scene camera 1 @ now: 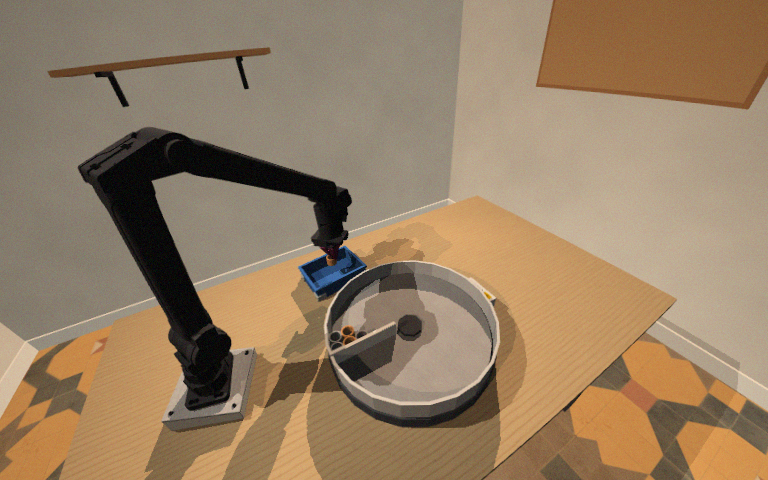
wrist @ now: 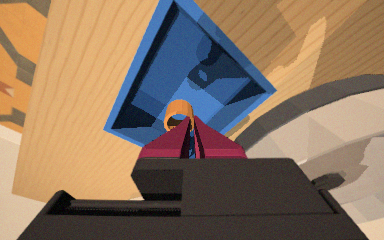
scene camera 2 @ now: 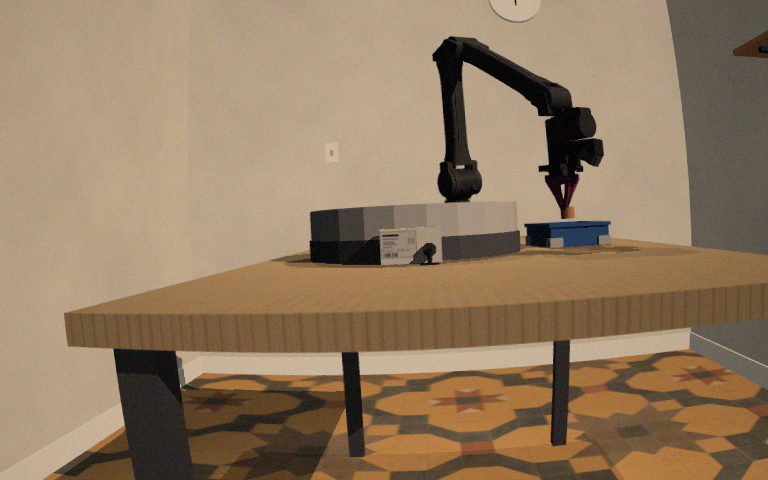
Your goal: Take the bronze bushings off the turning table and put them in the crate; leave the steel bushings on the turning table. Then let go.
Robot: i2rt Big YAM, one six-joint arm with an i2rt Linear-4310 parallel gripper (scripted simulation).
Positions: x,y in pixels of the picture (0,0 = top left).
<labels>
gripper: scene camera 1; wrist 191,120; scene camera 2
same spot on blue crate: [wrist: 181,57] = [scene camera 1: 340,265]
same spot on gripper: [scene camera 1: 325,246] = [scene camera 2: 549,174]
</labels>
